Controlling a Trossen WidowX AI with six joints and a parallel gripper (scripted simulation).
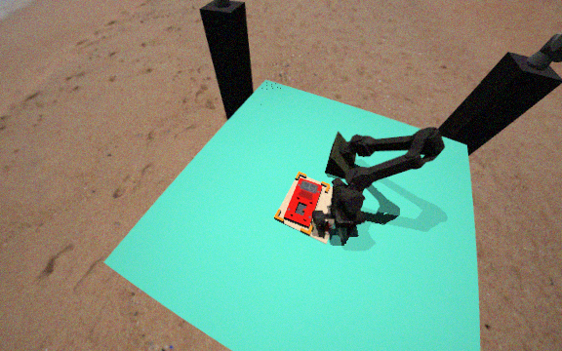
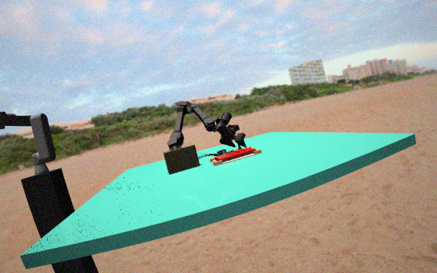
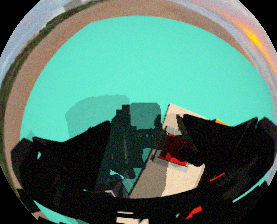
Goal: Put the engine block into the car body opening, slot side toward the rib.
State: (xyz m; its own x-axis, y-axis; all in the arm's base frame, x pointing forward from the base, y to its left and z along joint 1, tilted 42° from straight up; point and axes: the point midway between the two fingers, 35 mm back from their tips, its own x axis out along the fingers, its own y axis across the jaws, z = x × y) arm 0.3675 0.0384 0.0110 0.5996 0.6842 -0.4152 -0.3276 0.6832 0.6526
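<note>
My gripper tip is now 5 cm to the left of the dark peg, 3 cm past it and 1 cm below it. The rest, counted from my gripper tip: engine block (11 cm behind, 3 cm to the left, 1 cm below).
</note>
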